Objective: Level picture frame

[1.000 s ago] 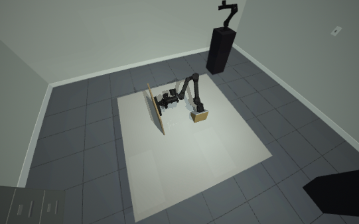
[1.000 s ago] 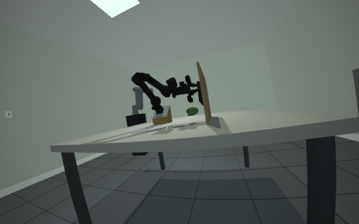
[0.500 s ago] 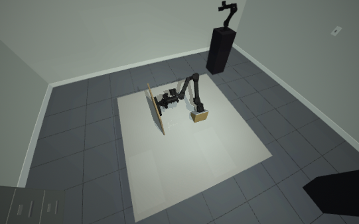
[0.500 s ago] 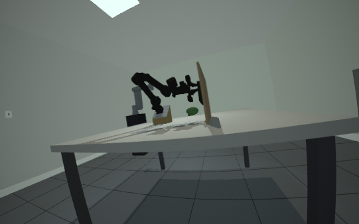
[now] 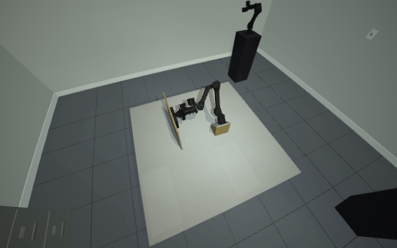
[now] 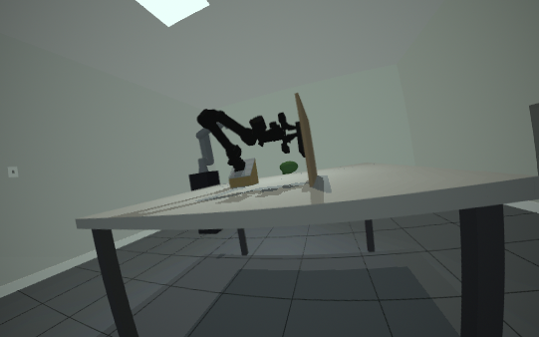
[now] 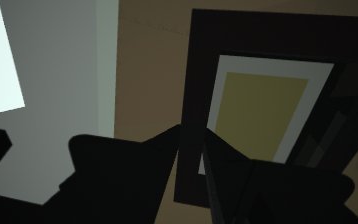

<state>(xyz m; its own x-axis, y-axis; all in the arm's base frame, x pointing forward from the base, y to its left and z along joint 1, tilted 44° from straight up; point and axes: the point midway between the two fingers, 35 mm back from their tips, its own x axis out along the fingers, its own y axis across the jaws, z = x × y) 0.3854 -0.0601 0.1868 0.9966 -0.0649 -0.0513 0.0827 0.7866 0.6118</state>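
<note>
My gripper tip is now 1 cm to the left of the picture frame and 5 cm above it. Round my gripper tip: panel (2 cm ahead, 7 cm below).
</note>
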